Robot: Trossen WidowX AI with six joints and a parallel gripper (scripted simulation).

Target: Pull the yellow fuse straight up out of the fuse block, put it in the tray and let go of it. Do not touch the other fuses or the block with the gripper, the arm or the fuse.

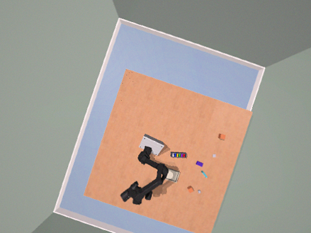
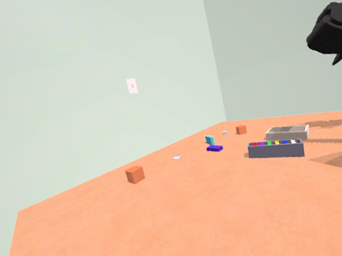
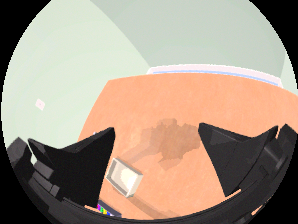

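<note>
Right now the yellow fuse is 190 mm ahead of my gripper tip, 360 mm to the left of it and 190 mm below it. From my gripper tip the other things lie so: teal block (490 mm ahead, 250 mm to the left, 200 mm below); then purple block (430 mm ahead, 330 mm to the left, 210 mm below); then pale tray (190 mm ahead, 160 mm to the left, 220 mm below).
</note>
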